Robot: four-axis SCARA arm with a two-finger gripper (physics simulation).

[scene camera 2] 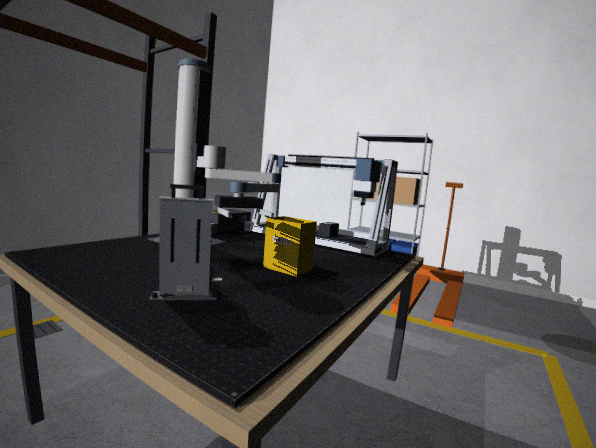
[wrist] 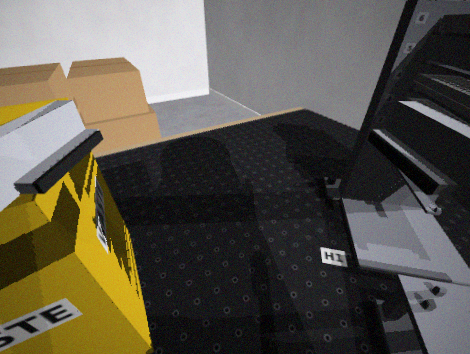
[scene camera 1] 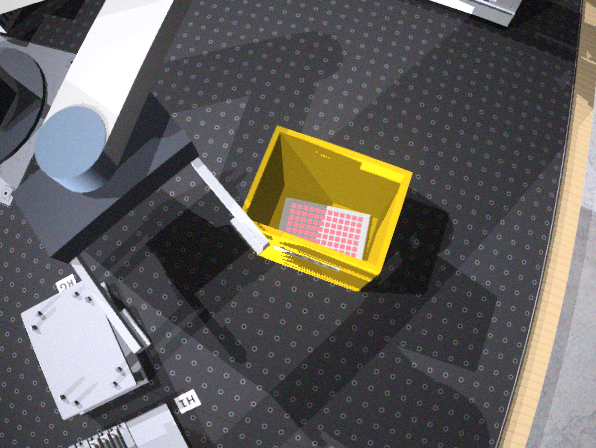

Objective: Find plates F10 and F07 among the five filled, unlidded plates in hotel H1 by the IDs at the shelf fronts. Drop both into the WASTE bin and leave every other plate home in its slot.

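Frame: origin at the arm's base, x left, y back, z up, level; millimetres.
Where they show: gripper, fingertip midpoint: (scene camera 2: 251,215) (wrist: 235,119) (scene camera 1: 202,298).
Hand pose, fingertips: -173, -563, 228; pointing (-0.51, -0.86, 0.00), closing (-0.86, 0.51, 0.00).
Observation:
Each offset is from my fingertips to the top centre of the thing, as dx, dy, dz. "spot": to the spot under its first point.
My gripper (scene camera 1: 202,295) (wrist: 235,119) is wide open, with nothing between its fingers. One fingertip overlaps the near left rim of the yellow WASTE bin {+147, -83, -15} (scene camera 1: 310,165) (scene camera 2: 277,257) (wrist: 112,310) in scene camera 1; the other reaches over beside the RG station. A plate with pink wells {+148, -87, -195} (scene camera 1: 327,227) lies in the bin; its ID cannot be read. Hotel H1 {spot: -200, +42, -207} (scene camera 1: 157,430) (wrist: 417,32) is cut off at the bottom left in scene camera 1 and at the right in the wrist view. Shelf numbers 6 and 5 and some plate edges show there, but no plate IDs are readable.
The H1 tag {-145, +16, -215} (scene camera 1: 187,401) (wrist: 333,256) lies on the black table by the hotel. A light station with several pins {-127, +179, -145} (scene camera 1: 75,350) stands beside the RG tag {-55, +257, -215} (scene camera 1: 66,284). A gantry machine (scene camera 2: 390,205) stands behind the bin. Cardboard boxes (wrist: 107,95) stand beyond the table edge.

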